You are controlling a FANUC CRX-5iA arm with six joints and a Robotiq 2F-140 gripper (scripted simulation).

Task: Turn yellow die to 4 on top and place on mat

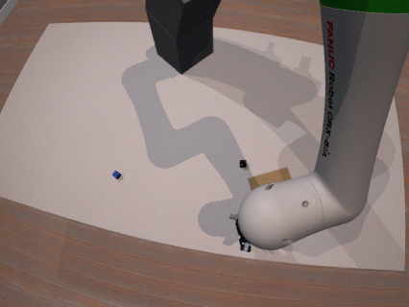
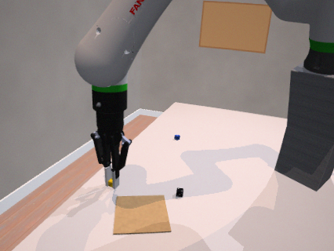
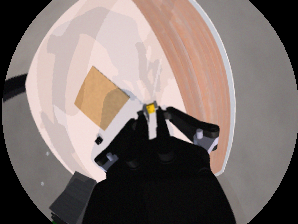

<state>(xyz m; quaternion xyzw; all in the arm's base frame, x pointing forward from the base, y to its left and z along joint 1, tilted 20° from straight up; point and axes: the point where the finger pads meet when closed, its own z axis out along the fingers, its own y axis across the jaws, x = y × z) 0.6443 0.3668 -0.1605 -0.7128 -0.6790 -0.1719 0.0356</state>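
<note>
Right now the brown mat is 140 mm behind my hand, 70 mm to the left of it and 30 mm below it. Also, from my hand: black die: 210 mm behind, 50 mm to the right, 20 mm below; then blue die: 70 mm behind, 440 mm to the right, 20 mm below; then yellow die: 20 mm below.
</note>
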